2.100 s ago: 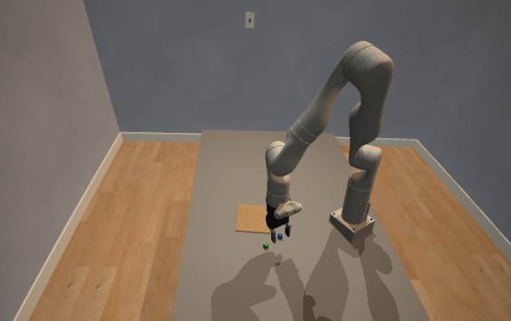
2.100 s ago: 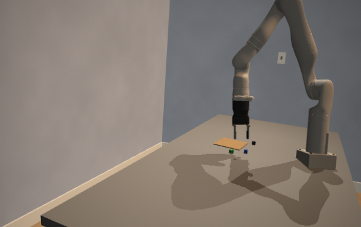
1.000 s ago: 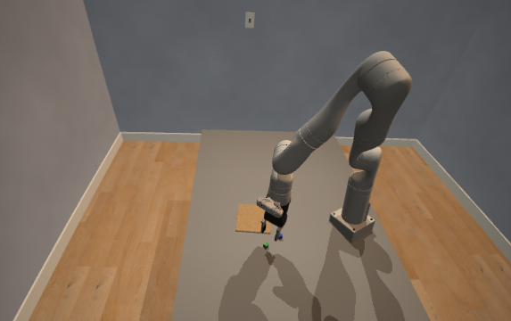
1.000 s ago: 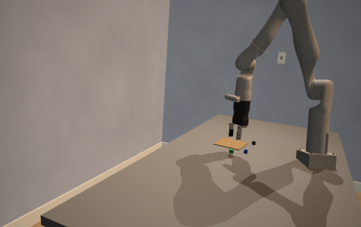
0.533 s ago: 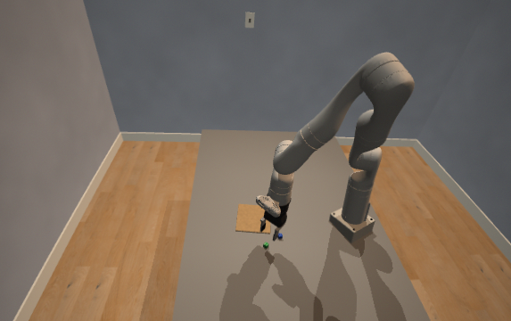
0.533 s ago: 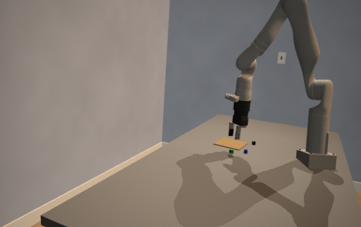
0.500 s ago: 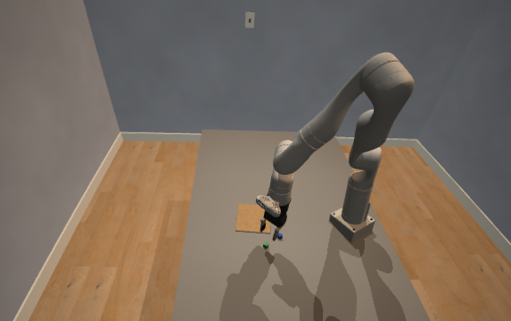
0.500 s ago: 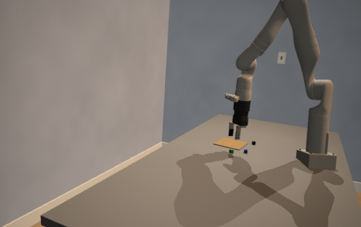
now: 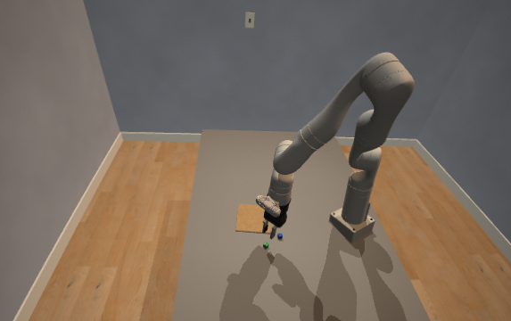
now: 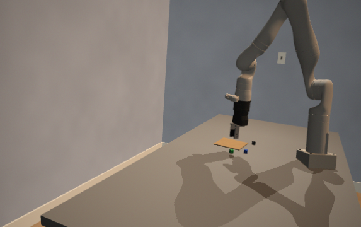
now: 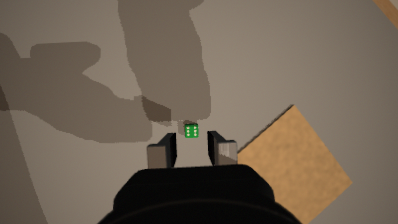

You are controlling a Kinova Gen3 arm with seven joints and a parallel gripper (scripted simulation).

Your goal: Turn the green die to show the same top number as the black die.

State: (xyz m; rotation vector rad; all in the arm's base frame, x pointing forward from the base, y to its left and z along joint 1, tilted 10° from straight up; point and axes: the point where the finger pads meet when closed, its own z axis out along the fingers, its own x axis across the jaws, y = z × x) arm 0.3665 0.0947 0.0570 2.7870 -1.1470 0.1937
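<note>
Now: the green die 8 cm below my hand. The rest, counted from my hand: blue die 6 cm behind, 4 cm to the right, 8 cm below; then black die 7 cm behind, 19 cm to the right, 8 cm below; then tan mat 4 cm ahead, 13 cm to the right, 9 cm below.
</note>
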